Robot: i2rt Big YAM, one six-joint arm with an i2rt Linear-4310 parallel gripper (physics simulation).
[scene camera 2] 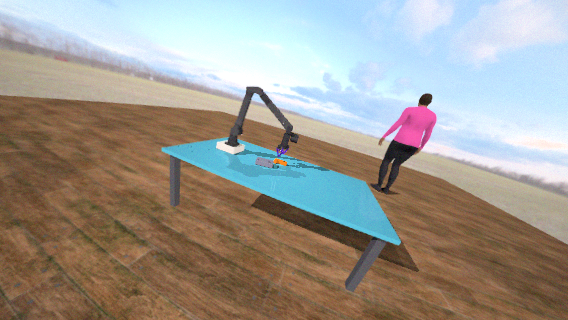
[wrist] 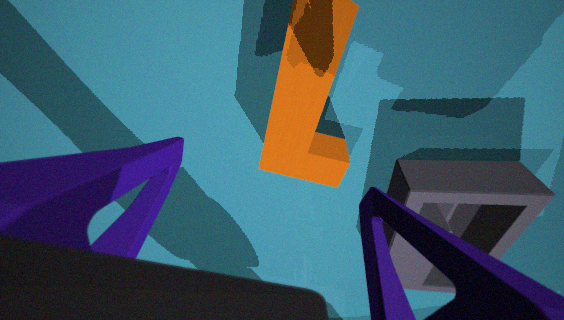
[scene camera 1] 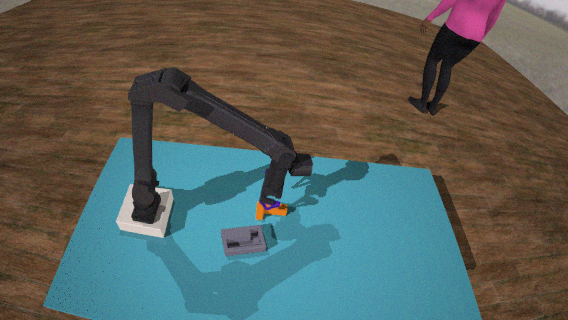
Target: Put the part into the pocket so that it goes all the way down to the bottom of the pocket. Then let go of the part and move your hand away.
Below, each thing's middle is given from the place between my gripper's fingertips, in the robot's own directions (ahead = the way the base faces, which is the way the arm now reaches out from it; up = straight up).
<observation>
The orange L-shaped part (wrist: pixel 314 44) is 2 cm ahead of my hand, 2 cm to the right of it and 6 cm below it. The rest, counted from my hand: grey pocket block (scene camera 1: pixel 242 240): 7 cm behind, 15 cm to the right, 5 cm below.
</observation>
